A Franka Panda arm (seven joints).
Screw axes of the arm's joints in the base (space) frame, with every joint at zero. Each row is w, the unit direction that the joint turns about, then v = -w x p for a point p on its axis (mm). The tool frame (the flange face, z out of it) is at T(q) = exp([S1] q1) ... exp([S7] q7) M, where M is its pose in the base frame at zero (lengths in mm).
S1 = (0, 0, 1, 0, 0, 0)
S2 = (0, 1, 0, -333, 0, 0)
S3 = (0, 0, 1, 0, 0, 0)
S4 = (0, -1, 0, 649, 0, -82.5)
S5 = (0, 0, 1, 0, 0, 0)
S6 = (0, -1, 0, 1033, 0, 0)
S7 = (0, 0, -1, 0, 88, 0)
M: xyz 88 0 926 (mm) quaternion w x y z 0 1 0 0
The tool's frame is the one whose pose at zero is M.
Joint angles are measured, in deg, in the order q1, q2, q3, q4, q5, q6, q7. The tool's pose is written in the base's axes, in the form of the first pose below.
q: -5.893, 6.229, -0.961, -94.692, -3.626, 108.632, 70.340
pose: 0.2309 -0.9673 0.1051 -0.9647 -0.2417 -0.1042 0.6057 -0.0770 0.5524
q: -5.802, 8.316, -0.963, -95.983, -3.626, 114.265, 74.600
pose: 0.1623 -0.9809 0.1072 -0.9728 -0.1773 -0.1491 0.6203 -0.0769 0.5288
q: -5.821, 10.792, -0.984, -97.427, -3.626, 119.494, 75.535
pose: 0.1489 -0.9827 0.1099 -0.9708 -0.1664 -0.1725 0.6332 -0.0780 0.4987
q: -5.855, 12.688, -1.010, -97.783, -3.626, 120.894, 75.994
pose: 0.1432 -0.9841 0.1048 -0.9744 -0.1587 -0.1592 0.6396 -0.0791 0.4770
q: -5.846, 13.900, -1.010, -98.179, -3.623, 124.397, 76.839
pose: 0.1292 -0.9856 0.1094 -0.9700 -0.1486 -0.1923 0.6468 -0.0793 0.4664
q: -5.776, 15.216, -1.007, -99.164, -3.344, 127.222, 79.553
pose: 0.0845 -0.9917 0.0969 -0.9729 -0.1031 -0.2071 0.6513 -0.0784 0.4482
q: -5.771, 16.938, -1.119, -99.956, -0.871, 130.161, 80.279
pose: 0.0527 -0.9969 0.0577 -0.9727 -0.0644 -0.2229 0.6563 -0.0786 0.4272
